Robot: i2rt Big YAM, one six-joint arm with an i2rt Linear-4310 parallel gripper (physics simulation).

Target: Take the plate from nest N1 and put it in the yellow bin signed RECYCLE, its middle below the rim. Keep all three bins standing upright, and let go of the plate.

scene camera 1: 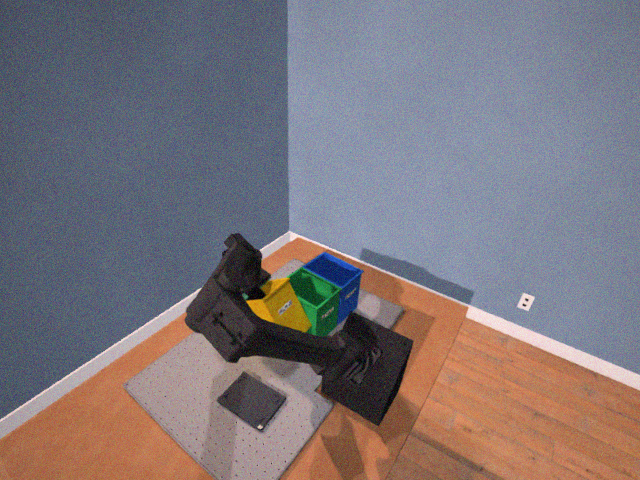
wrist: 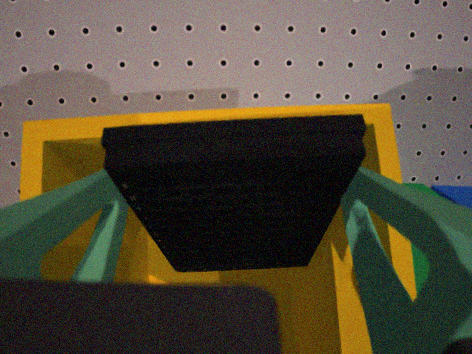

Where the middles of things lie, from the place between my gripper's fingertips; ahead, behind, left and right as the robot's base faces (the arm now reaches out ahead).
I see the black plate [wrist: 243,194] 3 cm behind my hand, 2 cm below it and 1 cm to the right of it. Also, from my hand: blue bin [scene camera 1: 340,273]: 27 cm to the right, 13 cm behind, 6 cm below; then yellow bin [scene camera 1: 281,306]: 10 cm behind, 2 cm below, 1 cm to the right; then green bin [scene camera 1: 319,298]: 14 cm to the right, 14 cm behind, 6 cm below.
